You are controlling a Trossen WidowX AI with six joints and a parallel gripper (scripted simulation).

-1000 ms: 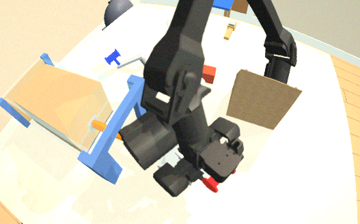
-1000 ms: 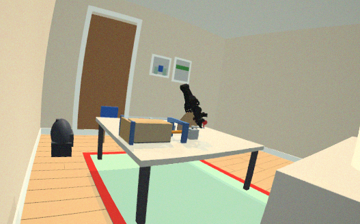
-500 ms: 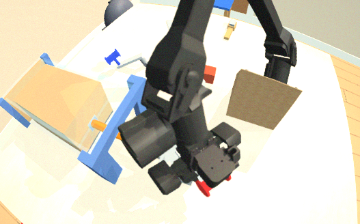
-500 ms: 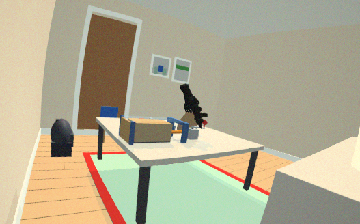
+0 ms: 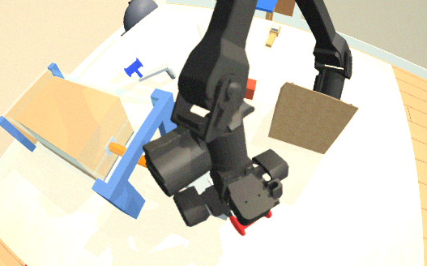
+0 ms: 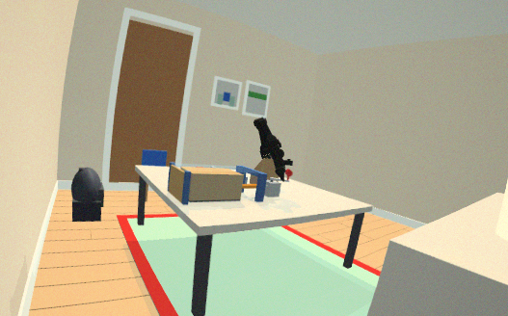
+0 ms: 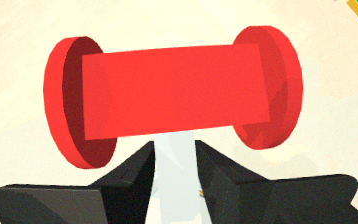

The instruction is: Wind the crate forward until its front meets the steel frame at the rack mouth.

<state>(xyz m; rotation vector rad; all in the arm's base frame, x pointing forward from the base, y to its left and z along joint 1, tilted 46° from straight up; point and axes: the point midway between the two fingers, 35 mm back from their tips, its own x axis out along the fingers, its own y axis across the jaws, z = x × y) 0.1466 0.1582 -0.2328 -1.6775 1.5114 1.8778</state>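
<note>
My gripper tip is 20 mm below the winch handle, 10 mm to the left of it and 10 mm short of it. Also, from my gripper tip: grey winch 70 mm below, 60 mm to the right, 40 mm ahead; then blue steel frame 220 mm ahead, 60 mm to the right, 10 mm above; then red spool-shaped grip 50 mm above, 20 mm behind, 10 mm to the left.
</note>
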